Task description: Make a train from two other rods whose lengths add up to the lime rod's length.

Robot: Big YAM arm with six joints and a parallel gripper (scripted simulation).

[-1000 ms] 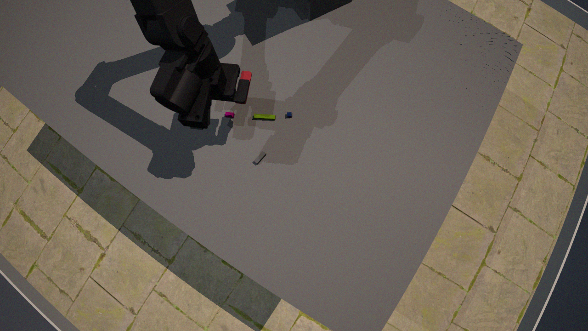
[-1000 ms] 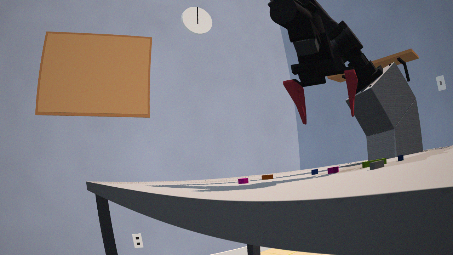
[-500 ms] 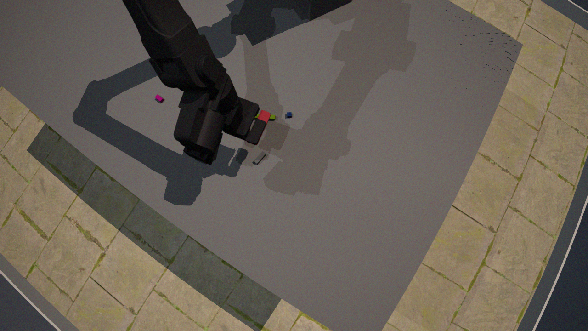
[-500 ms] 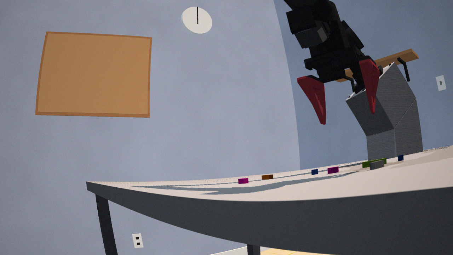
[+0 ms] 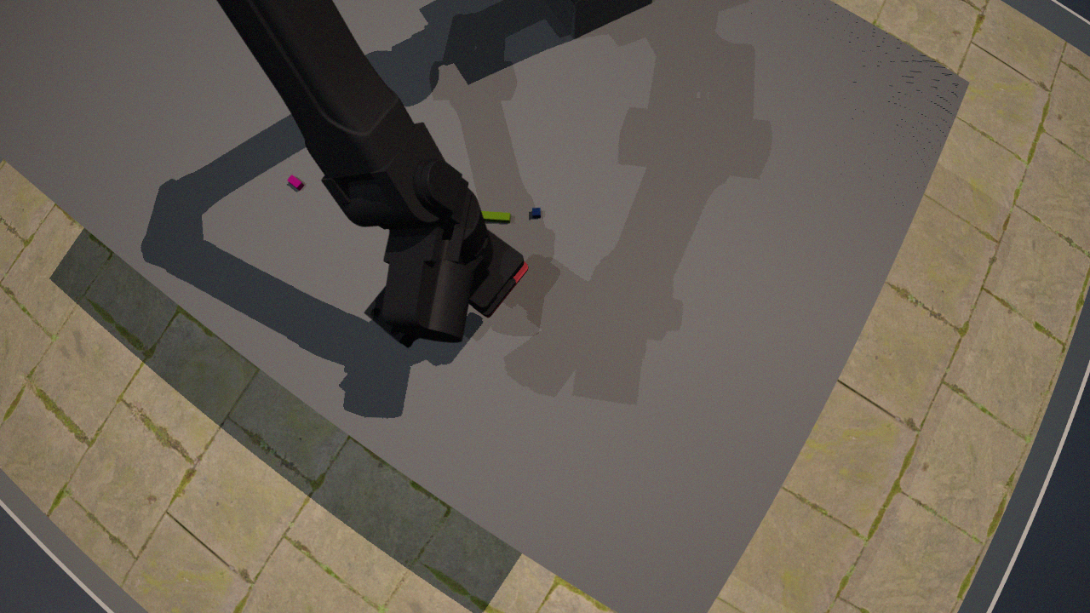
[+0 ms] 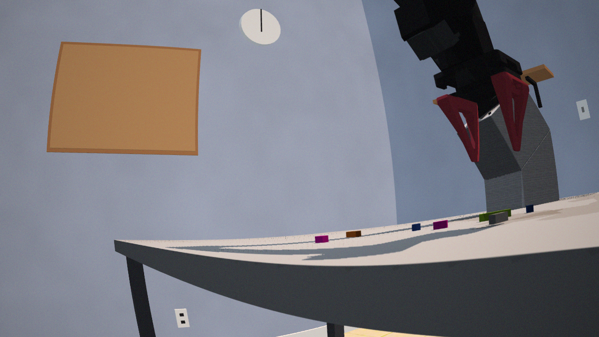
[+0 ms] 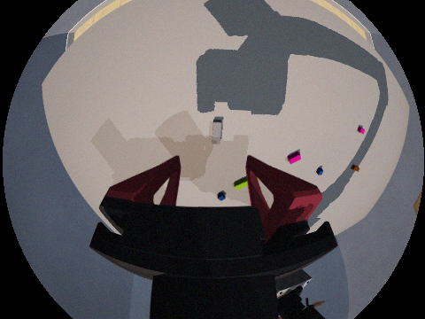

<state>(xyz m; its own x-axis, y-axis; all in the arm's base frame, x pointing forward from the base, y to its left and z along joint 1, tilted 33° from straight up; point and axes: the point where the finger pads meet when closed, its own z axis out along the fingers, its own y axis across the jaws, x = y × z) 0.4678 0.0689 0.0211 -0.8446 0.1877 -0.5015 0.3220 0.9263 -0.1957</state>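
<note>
My hand is 7 cm above the grey rod. From my hand the other things lie so: lime rod: 10 cm behind, 7 cm below, 2 cm to the right; orange rod: 31 cm to the right, 19 cm behind, 7 cm below.
</note>
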